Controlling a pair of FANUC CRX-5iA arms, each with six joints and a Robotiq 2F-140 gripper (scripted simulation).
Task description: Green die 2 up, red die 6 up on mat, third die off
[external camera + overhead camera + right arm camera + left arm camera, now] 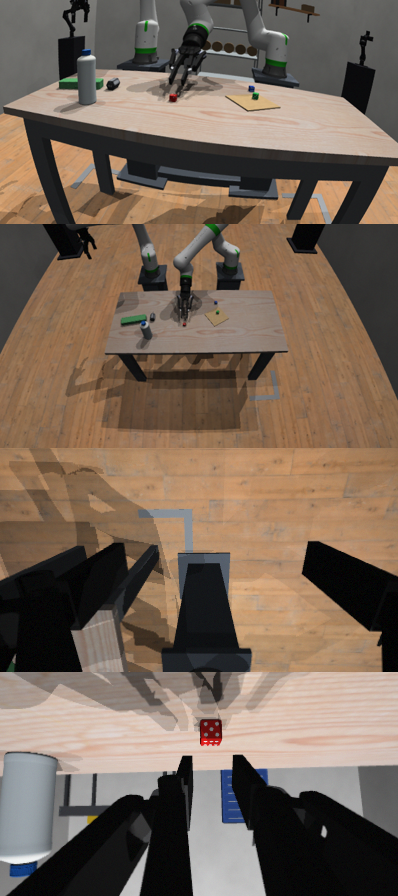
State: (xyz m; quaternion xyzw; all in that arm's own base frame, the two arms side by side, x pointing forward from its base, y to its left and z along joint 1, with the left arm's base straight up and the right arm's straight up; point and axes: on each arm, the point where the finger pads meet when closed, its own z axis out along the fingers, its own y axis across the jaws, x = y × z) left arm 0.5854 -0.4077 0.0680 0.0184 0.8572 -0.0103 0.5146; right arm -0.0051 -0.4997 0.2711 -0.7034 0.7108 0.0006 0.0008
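Note:
Now: left hand 60 mm short of the red die and 60 mm above it. Also, from my left hand: blue die (150 mm behind, 260 mm to the left, 60 mm below); green die (50 mm behind, 260 mm to the left, 50 mm below); tan mat (10 mm behind, 250 mm to the left, 70 mm below).

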